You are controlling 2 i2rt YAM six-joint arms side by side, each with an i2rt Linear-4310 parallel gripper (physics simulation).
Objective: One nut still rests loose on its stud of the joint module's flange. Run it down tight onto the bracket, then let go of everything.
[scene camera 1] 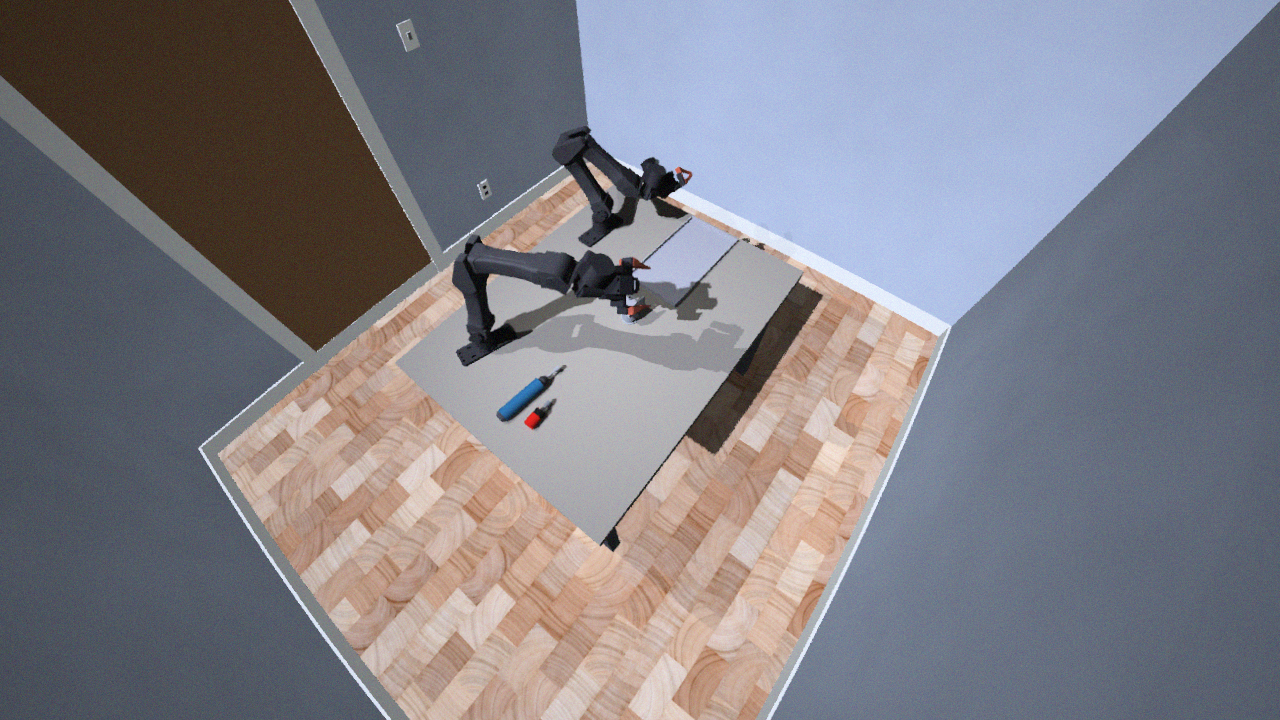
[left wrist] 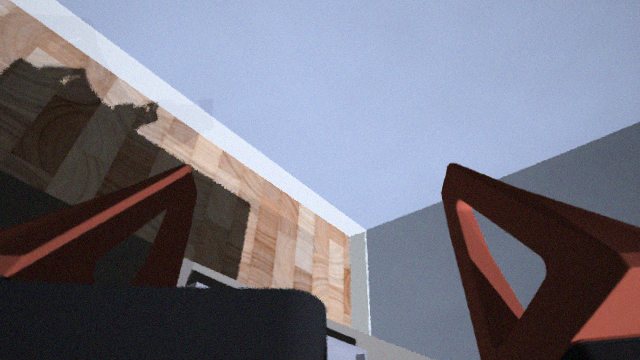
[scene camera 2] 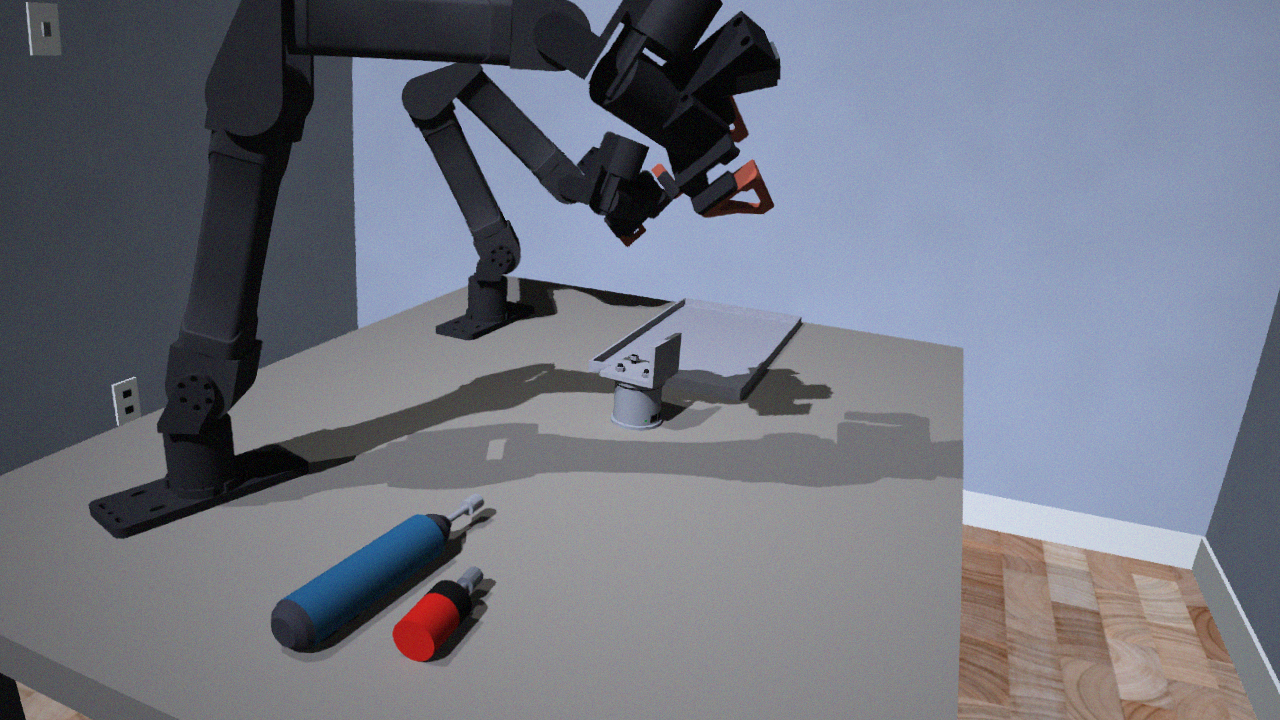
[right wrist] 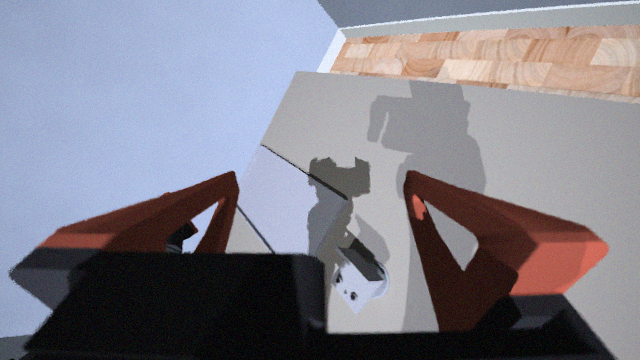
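The grey joint module stands upright on the table, with the bracket on its flange. Three small nut-and-stud spots show on the bracket's flat part in scene camera 2: a rear nut, a left nut and a right nut. Which is loose is too small to tell. My right gripper is open and empty, high above the table near the module. My left gripper is open and empty, raised at the far side, away from the module.
A blue-handled driver and a short red-handled driver lie side by side on the table. A shallow tray lies behind the module. The right arm reaches across in front of the left arm in scene camera 2.
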